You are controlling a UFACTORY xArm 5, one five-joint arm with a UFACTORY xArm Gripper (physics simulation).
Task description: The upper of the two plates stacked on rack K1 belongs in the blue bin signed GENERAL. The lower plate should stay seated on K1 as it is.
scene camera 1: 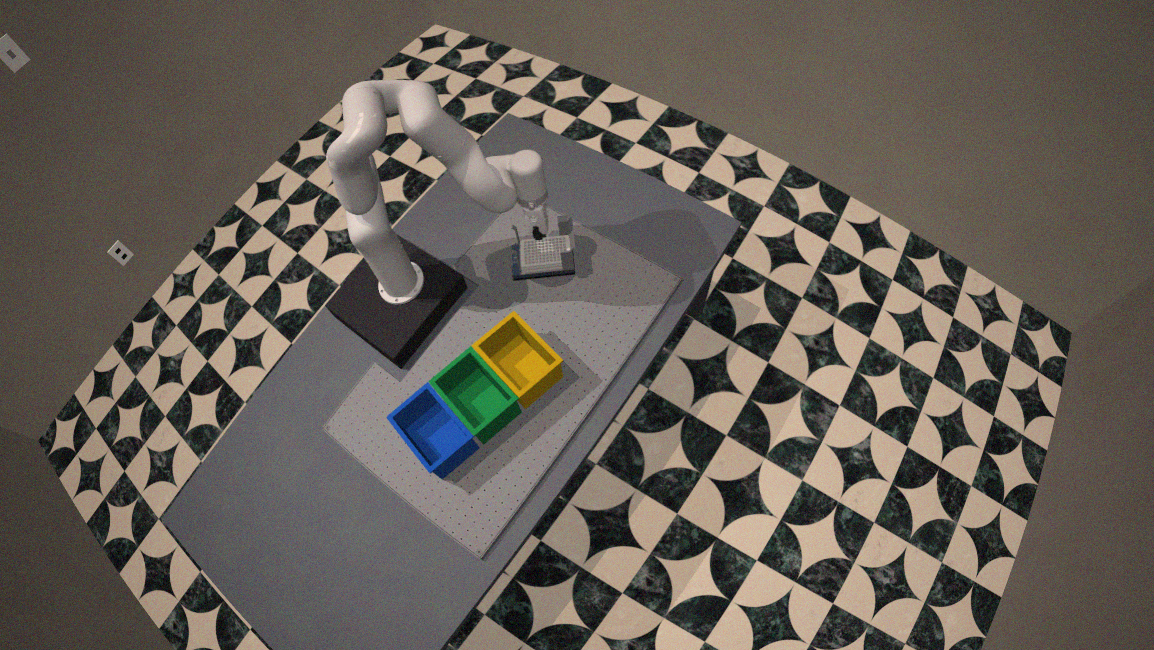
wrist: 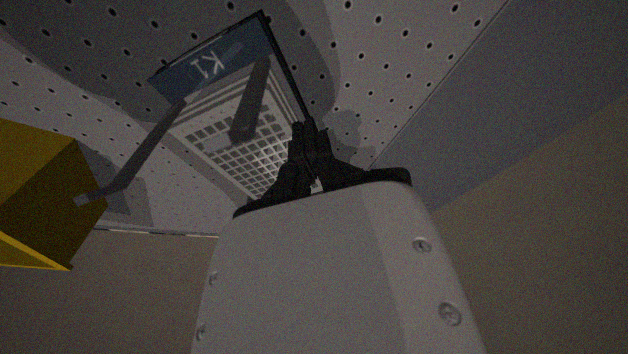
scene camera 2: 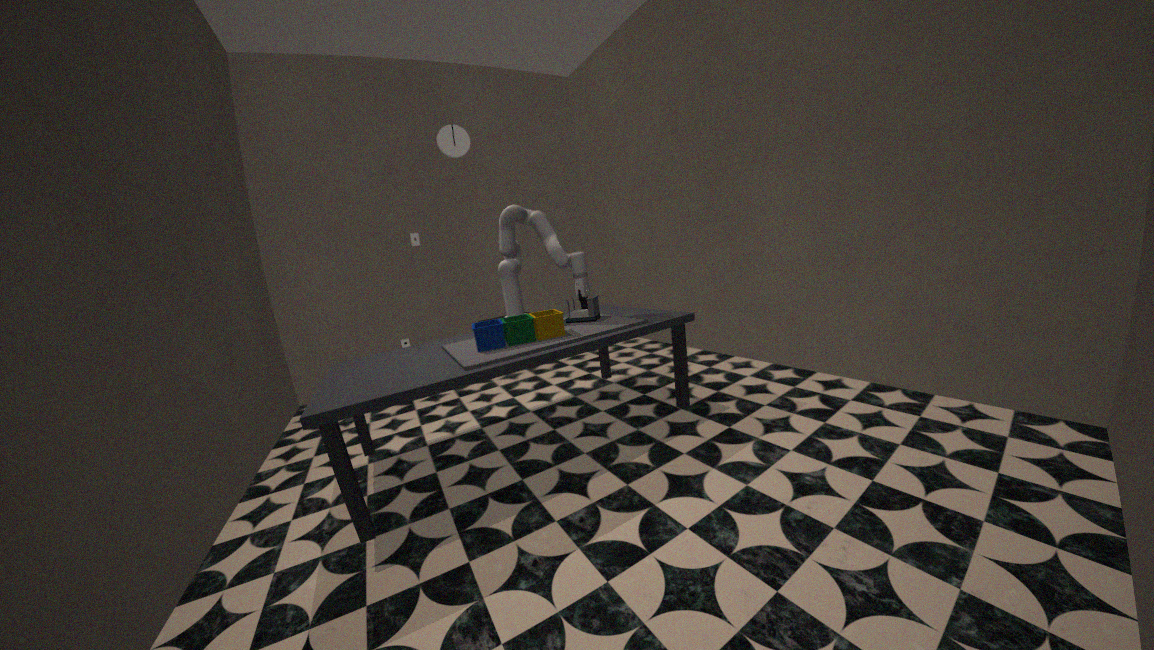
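Pixels of known places: gripper, between the fingertips: [scene camera 1: 540, 237] [wrist: 309, 133] [scene camera 2: 585, 310]; arm's base, origin of its link: [scene camera 1: 401, 283].
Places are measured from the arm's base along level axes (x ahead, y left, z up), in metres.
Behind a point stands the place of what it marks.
Note:
Rack K1 [scene camera 1: 542, 276] @[z -0.047, x 0.292, y 0.217 m] [scene camera 2: 583, 320] @[z -0.043, x 0.310, y 0.230 m] [wrist: 235, 47] @[z -0.030, x 0.196, y 0.236 m] stands on the perforated board, with grey upright posts around it. Pale gridded plates [scene camera 1: 545, 254] @[z 0.000, x 0.283, y 0.253 m] [wrist: 240, 157] @[z 0.001, x 0.269, y 0.243 m] sit flat in it; layered edges show behind the K1 label in the wrist view, but the seam between upper and lower plate is hard to make out. My gripper [scene camera 1: 537, 234] @[z -0.008, x 0.238, y 0.296 m] [scene camera 2: 583, 305] @[z -0.008, x 0.238, y 0.296 m] [wrist: 309, 133] @[z -0.008, x 0.238, y 0.296 m] is shut and empty, pointing down at the plates' back edge in scene camera 1. I cannot tell whether it touches them. The blue bin [scene camera 1: 458, 460] @[z -0.022, x 0.396, y -0.289 m] [scene camera 2: 489, 336] @[z 0.005, x 0.395, y -0.291 m] is empty; its GENERAL sign is not readable.
A green bin [scene camera 1: 500, 423] @[z -0.015, x 0.431, y -0.164 m] [scene camera 2: 519, 330] @[z 0.007, x 0.430, y -0.170 m] and a yellow bin [scene camera 1: 542, 385] @[z -0.003, x 0.466, y -0.041 m] [scene camera 2: 549, 326] @[z 0.000, x 0.465, y -0.046 m] [wrist: 40, 150] @[z -0.026, x 0.325, y 0.048 m] stand in a row with the blue one, the yellow nearest K1. A K1 post [wrist: 250, 102] @[z 0.033, x 0.197, y 0.255 m] rises close to the fingers. The arm's dark base block [scene camera 1: 387, 331] @[z 0.000, x 0.056, y -0.127 m] stands left of the bins.

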